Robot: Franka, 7 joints.
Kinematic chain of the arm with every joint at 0, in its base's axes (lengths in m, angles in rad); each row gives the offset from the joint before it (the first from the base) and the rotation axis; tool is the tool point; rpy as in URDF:
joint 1: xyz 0 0 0.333 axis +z
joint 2: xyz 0 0 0 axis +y
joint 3: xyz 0 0 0.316 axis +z
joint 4: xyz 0.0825 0 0 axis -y
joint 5: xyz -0.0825 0 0.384 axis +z
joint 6: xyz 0 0 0 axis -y
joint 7: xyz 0.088 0 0 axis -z
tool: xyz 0 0 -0.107 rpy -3.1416 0 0
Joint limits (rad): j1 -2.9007..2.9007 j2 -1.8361..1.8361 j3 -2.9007..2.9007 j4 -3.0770..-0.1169 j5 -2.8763..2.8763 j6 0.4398..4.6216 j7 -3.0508..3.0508
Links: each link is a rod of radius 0.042 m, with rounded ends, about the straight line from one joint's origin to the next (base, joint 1, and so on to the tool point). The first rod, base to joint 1, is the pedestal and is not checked.
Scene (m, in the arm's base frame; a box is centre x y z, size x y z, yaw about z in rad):
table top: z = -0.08
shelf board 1: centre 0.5 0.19 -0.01 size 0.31 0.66 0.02 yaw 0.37
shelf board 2: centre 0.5 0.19 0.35 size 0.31 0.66 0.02 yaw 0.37
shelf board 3: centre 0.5 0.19 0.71 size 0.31 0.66 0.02 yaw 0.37
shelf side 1: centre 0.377 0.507 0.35 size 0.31 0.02 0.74 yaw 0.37
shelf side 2: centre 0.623 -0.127 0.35 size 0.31 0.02 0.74 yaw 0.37
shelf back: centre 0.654 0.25 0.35 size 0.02 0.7 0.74 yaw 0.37
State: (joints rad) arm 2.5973 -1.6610 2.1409 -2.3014 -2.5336 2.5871 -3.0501
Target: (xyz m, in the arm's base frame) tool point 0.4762 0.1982 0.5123
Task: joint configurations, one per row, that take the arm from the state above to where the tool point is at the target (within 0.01 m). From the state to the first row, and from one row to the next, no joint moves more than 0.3 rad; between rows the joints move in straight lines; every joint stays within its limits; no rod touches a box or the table.
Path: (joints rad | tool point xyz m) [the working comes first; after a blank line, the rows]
Joints at the target: 0.5229 -0.2377 -0.0897 -2.2859 -2.4588 2.2515 -3.0501
Straight joint move there: touches shelf side 1.

1: 2.3269 -1.4644 1.8550 -2.3743 -2.4056 2.4442 -3.0502 | -0.3443 -0.3422 0.1927
2: 2.0566 -1.2678 1.5691 -2.4472 -2.2777 2.3012 -3.0503 | -0.4455 -0.2050 0.3422
3: 1.7862 -1.0711 1.2832 -2.5201 -2.1497 2.1583 -3.0504 | -0.4543 0.0203 0.4573
4: 1.5158 -0.8745 0.9973 -2.5930 -2.0218 2.0153 -3.0506 | -0.3281 0.2480 0.5104
5: 1.2454 -0.6779 0.7114 -2.6659 -1.8938 1.8724 -3.0507 | -0.0953 0.3764 0.4936
6: 0.9751 -0.4813 0.4256 -2.7388 -1.7659 1.7295 -3.0508 | 0.1513 0.3464 0.4217
7: 0.8243 -0.4001 0.2538 -2.5878 -1.9968 1.9035 -3.0506 | 0.2571 0.3475 0.4583
8: 0.6736 -0.3189 0.0821 -2.4369 -2.2278 2.0775 -3.0503 | 0.3729 0.2989 0.4896
9: 0.5229 -0.2377 -0.0897 -2.2859 -2.4588 2.2515 -3.0501 | 0.4762 0.1982 0.5123

